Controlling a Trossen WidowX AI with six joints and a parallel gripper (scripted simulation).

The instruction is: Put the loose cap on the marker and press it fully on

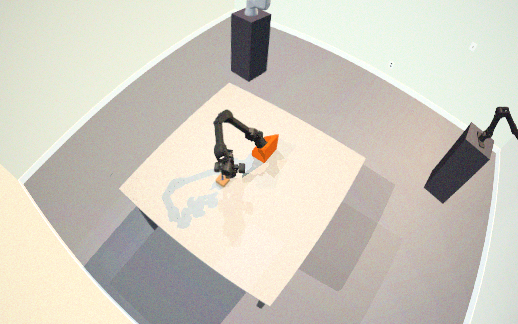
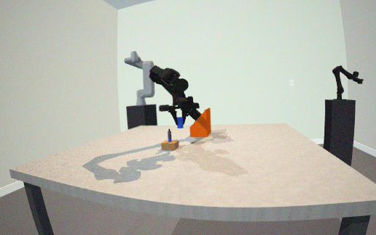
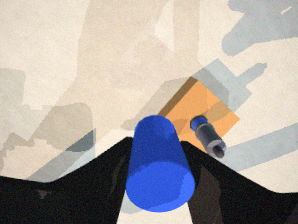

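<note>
Now: gripper tip 2 cm short of the tan holder block, 5 cm to the left of it and 10 cm above it. Also, from my gripper tip: blue cap 1 cm above.
</note>
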